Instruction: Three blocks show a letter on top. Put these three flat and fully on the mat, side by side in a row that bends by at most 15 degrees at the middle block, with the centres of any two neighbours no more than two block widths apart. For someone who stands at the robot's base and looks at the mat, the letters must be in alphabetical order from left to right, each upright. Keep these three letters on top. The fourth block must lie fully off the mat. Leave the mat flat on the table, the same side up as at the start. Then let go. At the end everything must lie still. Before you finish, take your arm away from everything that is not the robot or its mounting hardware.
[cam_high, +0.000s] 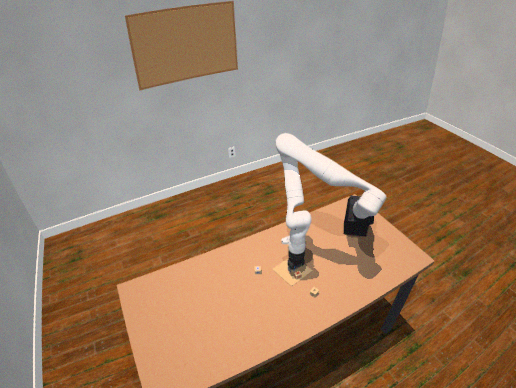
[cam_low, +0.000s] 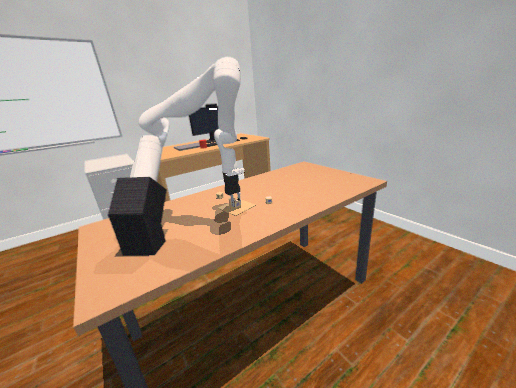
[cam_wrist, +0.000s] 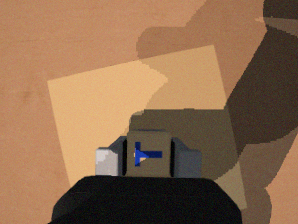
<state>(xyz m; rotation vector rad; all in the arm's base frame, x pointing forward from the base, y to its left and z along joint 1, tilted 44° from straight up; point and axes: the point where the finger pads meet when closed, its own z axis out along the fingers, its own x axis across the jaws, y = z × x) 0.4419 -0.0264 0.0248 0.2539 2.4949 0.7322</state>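
Right now the pale square mat is 2 cm below my hand. From my hand the other things lie so: block (5 cm to the left, 1 cm below).
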